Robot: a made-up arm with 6 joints.
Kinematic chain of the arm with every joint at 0, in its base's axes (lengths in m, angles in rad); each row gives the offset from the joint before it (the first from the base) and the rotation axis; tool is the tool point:
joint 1: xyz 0 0 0.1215 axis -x
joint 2: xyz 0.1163 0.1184 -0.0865 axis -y
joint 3: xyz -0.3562 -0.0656 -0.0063 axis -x
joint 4: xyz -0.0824 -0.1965 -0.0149 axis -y
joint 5: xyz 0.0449 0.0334 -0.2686 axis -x
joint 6: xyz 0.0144 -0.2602 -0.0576 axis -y
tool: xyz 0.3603 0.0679 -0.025
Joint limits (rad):
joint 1: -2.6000..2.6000
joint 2: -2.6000..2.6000
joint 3: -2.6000..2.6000
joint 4: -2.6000..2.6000
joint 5: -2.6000..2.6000
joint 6: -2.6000..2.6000
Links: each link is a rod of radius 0.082 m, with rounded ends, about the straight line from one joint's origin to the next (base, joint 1, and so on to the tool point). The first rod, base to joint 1, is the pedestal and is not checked.
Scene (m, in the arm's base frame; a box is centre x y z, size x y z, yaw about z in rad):
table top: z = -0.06
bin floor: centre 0.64 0.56 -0.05 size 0.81 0.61 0.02 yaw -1
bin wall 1: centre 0.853 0.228 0.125 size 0.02 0.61 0.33 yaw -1
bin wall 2: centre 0.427 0.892 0.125 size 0.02 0.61 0.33 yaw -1
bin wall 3: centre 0.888 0.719 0.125 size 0.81 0.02 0.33 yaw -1
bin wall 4: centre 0.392 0.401 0.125 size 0.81 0.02 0.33 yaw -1
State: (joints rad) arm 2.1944 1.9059 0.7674 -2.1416 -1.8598 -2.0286
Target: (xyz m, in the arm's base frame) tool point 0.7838 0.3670 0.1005
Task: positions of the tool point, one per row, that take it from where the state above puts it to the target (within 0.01 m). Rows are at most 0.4 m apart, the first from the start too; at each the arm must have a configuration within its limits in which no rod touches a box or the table.
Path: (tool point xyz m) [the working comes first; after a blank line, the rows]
Joints at the target: 2.6000 2.6000 0.6268 -0.3019 -1.0058 -1.0500
Straight joint move there: touches bin wall 1.

1: 0.5141 -0.8440 0.3502
2: 0.7282 -0.7379 0.4909
3: 0.9055 -0.5145 0.5862
4: 0.9928 -0.2106 0.6105
5: 0.9534 0.1086 0.5625
6: 0.7838 0.3670 0.4668
7: 0.7838 0.3670 0.1005

